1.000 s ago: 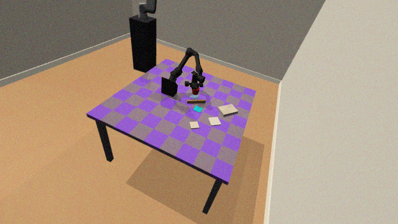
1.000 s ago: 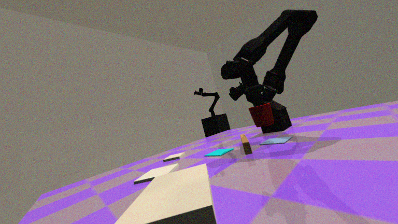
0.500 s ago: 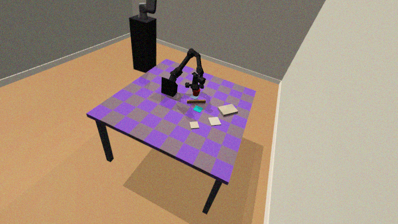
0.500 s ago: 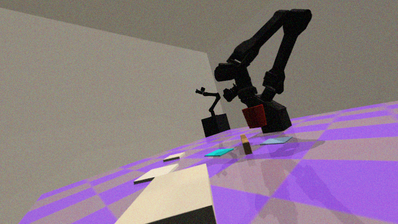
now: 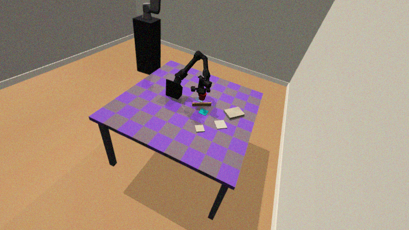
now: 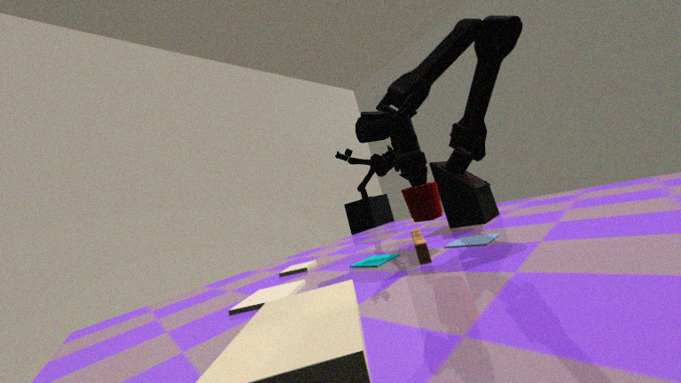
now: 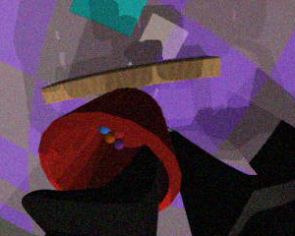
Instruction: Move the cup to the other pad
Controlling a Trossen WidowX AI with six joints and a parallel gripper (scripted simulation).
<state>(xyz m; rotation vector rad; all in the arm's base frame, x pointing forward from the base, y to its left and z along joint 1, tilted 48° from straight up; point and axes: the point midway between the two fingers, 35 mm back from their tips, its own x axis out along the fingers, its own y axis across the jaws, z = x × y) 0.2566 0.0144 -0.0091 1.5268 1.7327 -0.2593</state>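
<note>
Right now my gripper tip is 100 mm to the left of the teal pad, 100 mm above it and 90 mm short of it. Also, from my gripper tip: red cup 30 mm ahead, 10 mm to the left; small wooden block 90 mm below, 40 mm ahead, 10 mm to the right.
</note>
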